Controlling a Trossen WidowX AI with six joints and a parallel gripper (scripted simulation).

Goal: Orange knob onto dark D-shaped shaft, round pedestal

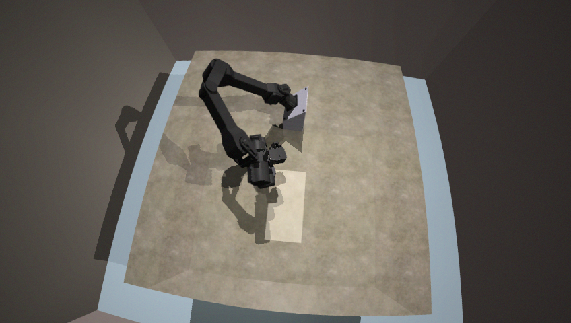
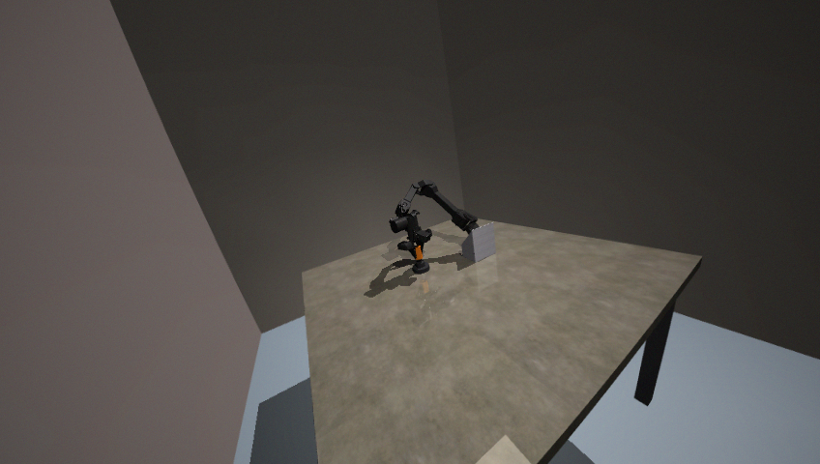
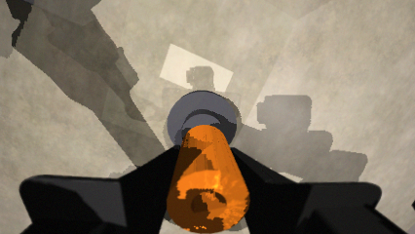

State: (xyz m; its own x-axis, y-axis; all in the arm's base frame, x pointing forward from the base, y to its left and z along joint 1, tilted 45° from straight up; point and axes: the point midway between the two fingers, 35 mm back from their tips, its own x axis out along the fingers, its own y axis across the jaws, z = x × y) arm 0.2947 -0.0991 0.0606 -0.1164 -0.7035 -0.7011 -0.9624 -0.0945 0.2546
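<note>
My gripper tip is 20 mm below the orange knob. The rest, counted from my gripper tip: pedestal: 40 mm below.
</note>
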